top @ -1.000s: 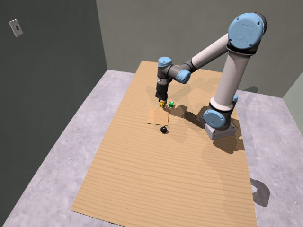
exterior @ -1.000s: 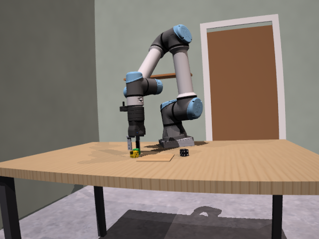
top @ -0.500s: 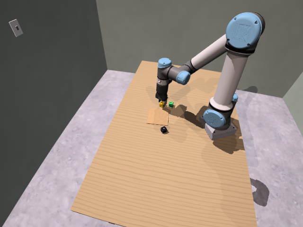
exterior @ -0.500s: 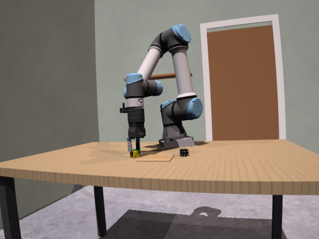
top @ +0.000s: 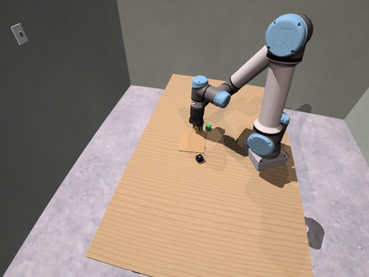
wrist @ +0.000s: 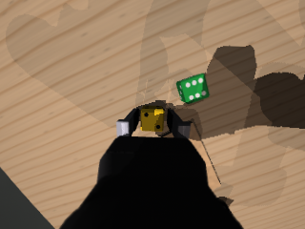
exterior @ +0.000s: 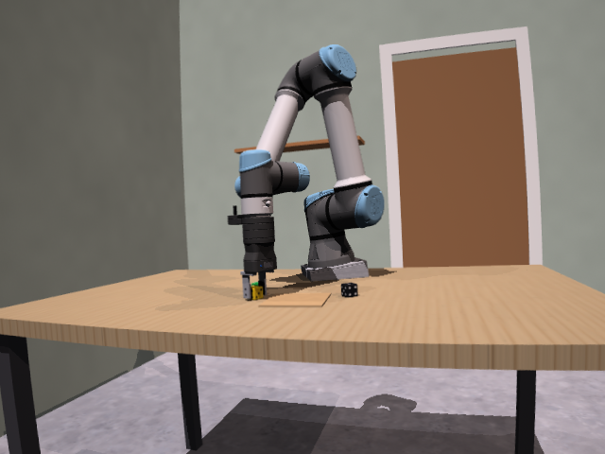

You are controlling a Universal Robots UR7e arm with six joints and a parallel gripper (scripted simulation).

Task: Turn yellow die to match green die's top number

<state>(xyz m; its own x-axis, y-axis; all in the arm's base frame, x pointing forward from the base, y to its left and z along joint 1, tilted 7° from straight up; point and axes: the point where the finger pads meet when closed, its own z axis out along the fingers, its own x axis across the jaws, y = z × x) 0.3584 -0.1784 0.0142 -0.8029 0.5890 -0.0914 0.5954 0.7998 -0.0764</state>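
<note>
My gripper is now 1 cm above the yellow die. From my hand the other things lie so: tan mat: 3 cm ahead, 10 cm to the left, 2 cm below; green die: 6 cm behind, 1 cm below; black die: 23 cm to the left, 1 cm below.
</note>
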